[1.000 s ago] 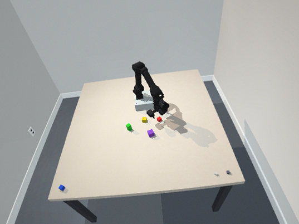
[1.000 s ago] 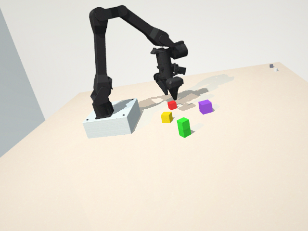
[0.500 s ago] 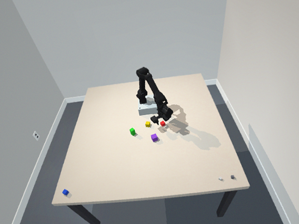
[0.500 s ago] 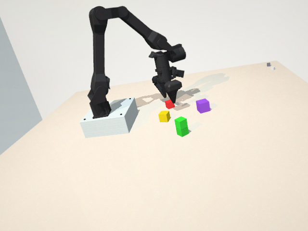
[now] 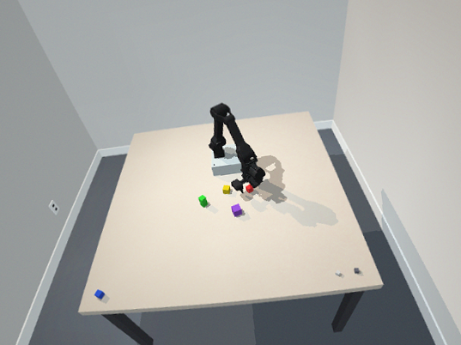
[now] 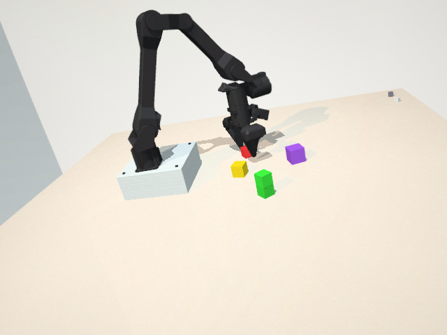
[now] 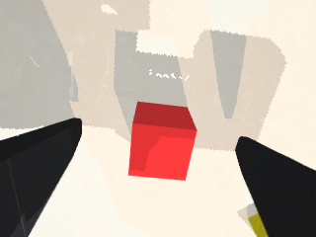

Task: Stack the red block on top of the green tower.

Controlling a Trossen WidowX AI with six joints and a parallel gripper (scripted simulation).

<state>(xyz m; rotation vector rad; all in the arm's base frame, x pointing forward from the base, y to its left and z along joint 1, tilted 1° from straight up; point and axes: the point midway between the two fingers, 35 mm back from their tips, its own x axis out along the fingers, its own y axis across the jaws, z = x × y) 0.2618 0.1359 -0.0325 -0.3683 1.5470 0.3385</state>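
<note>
Right now the yellow block is 120 mm to the right of my gripper tip, 20 mm behind it and 10 mm above it. From my gripper tip the other things lie so: blue block: 750 mm to the right, 480 mm ahead; red block: right at my gripper tip; purple block: 140 mm ahead, 90 mm to the right, 10 mm above.
</note>
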